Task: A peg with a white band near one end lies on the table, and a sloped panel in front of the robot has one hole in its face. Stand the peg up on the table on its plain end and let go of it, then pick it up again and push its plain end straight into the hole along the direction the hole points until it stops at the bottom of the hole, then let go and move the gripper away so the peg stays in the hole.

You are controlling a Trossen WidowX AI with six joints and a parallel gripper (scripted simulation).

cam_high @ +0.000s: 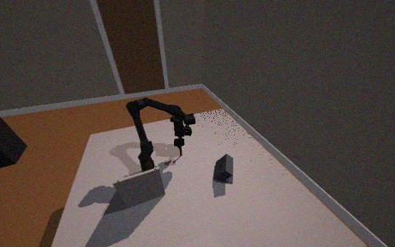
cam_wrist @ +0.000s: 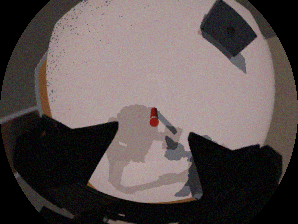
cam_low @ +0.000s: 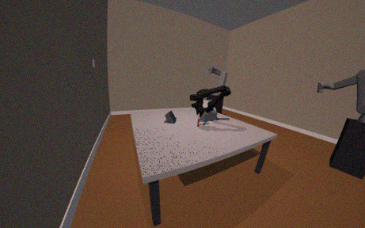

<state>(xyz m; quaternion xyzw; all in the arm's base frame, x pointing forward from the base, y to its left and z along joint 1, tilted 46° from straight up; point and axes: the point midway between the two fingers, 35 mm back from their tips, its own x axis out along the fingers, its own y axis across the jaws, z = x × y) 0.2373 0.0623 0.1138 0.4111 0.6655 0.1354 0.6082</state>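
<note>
The red peg lies 5 cm below my gripper tip. Round my gripper tip: sloped panel (26 cm to the right, 18 cm ahead, 6 cm below).
</note>
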